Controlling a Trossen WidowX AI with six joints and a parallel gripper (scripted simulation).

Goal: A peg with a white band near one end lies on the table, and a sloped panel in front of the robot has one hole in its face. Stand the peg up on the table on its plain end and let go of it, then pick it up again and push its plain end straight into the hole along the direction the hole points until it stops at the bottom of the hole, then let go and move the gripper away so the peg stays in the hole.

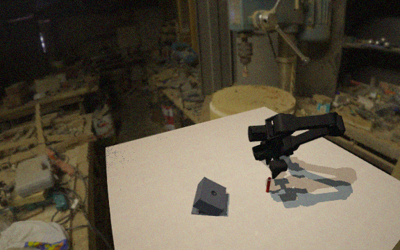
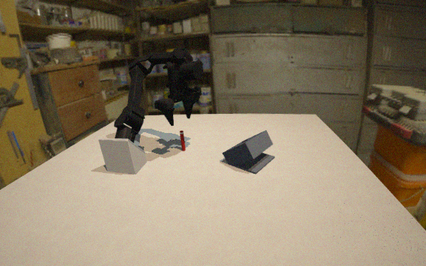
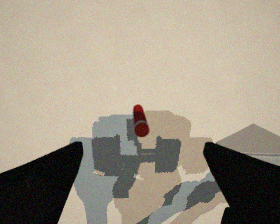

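Now: gripper tip 6 cm above the red peg. Also, from my gripper tip: dark sloped panel: 24 cm ahead, 8 cm to the right, 7 cm below.
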